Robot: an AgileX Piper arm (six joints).
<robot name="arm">
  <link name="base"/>
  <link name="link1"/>
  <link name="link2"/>
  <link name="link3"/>
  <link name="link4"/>
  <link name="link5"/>
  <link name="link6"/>
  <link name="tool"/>
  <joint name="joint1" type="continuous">
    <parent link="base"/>
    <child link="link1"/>
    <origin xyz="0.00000 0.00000 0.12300" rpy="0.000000 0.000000 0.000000"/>
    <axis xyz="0 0 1"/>
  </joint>
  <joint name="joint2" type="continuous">
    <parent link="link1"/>
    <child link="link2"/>
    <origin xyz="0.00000 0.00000 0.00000" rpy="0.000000 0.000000 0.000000"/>
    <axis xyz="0 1 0"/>
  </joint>
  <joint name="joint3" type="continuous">
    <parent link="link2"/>
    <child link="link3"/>
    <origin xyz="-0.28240 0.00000 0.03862" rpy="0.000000 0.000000 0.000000"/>
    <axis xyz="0 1 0"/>
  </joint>
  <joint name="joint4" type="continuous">
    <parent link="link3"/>
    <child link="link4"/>
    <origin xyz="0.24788 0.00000 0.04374" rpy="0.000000 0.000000 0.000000"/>
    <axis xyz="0.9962 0 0.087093"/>
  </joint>
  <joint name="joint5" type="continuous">
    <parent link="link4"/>
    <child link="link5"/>
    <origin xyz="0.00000 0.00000 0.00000" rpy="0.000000 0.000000 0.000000"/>
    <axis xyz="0 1 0"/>
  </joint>
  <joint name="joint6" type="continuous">
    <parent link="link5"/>
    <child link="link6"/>
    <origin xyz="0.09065 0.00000 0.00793" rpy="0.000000 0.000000 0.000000"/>
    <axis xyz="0.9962 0 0.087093"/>
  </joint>
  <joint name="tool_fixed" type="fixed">
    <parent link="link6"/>
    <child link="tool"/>
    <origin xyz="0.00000 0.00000 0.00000" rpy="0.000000 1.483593 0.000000"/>
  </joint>
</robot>
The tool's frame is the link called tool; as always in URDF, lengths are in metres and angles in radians. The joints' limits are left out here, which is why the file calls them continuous.
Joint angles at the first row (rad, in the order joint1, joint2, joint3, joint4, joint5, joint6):
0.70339, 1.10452, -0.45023, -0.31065, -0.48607, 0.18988
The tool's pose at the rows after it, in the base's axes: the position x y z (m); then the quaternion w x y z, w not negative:
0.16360 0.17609 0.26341 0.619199 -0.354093 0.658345 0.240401
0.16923 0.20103 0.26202 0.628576 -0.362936 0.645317 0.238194
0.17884 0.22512 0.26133 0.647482 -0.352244 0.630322 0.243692
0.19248 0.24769 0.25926 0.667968 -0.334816 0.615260 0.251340
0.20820 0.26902 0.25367 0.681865 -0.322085 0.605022 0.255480
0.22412 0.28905 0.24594 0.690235 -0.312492 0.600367 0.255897
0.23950 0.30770 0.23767 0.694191 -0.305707 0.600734 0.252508
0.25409 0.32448 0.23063 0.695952 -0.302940 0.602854 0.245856
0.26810 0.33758 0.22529 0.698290 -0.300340 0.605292 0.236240
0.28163 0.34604 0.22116 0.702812 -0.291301 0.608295 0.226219
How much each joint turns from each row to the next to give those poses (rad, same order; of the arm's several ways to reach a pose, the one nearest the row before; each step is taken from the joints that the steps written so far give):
0.09369, 0.08963, -0.04636, 0.17115, -0.01023, -0.19803
0.07217, 0.09759, -0.05753, 0.12947, -0.05767, -0.13393
0.04404, 0.10540, -0.06603, 0.08241, -0.09426, -0.06342
0.01807, 0.10990, -0.07513, 0.03540, -0.09798, -0.01363
0.00425, 0.10925, -0.08203, 0.01284, -0.06989, 0.00025
0.00075, 0.10221, -0.08623, 0.01330, -0.04046, -0.00256
0.00014, 0.09179, -0.08928, 0.01888, -0.01157, -0.01035
-0.00159, 0.07885, -0.08992, 0.01842, 0.01118, -0.01870
-0.00538, 0.06475, -0.08259, 0.02050, 0.01856, -0.02543
-0.00900, 0.05258, -0.06917, 0.02872, 0.00984, -0.02440

